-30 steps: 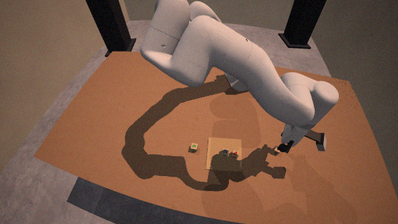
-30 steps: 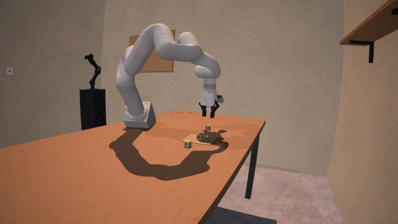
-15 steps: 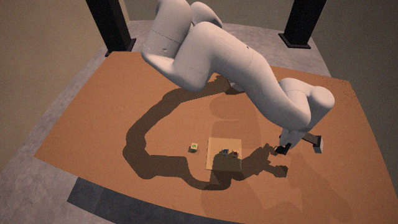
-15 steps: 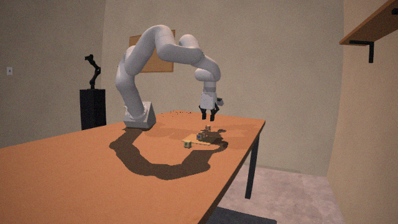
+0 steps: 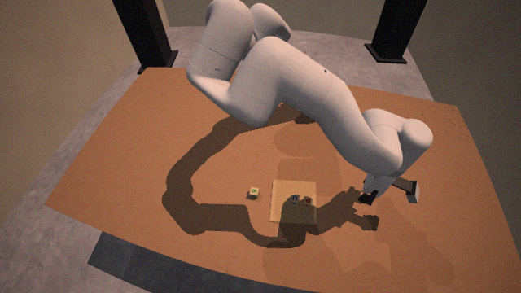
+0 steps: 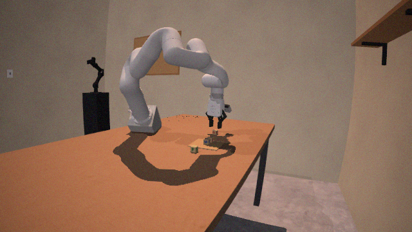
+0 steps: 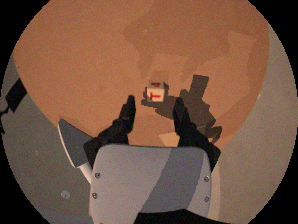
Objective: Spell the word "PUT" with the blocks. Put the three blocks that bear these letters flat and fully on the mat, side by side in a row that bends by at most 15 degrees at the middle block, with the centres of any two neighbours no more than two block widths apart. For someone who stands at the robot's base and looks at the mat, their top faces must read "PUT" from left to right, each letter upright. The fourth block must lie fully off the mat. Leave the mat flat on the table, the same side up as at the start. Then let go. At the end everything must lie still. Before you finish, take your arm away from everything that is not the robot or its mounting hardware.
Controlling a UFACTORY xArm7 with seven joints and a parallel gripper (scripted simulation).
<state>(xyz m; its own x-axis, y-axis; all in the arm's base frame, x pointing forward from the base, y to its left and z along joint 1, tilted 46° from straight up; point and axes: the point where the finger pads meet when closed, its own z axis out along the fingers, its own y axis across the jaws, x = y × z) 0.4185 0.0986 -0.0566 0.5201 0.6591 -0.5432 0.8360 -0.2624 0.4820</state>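
Now: the T block 4 cm below my hand. From my hand the other things lie so: tan mat (1 cm behind, 22 cm to the right, 6 cm below); then P block (18 cm to the right, 4 cm below).
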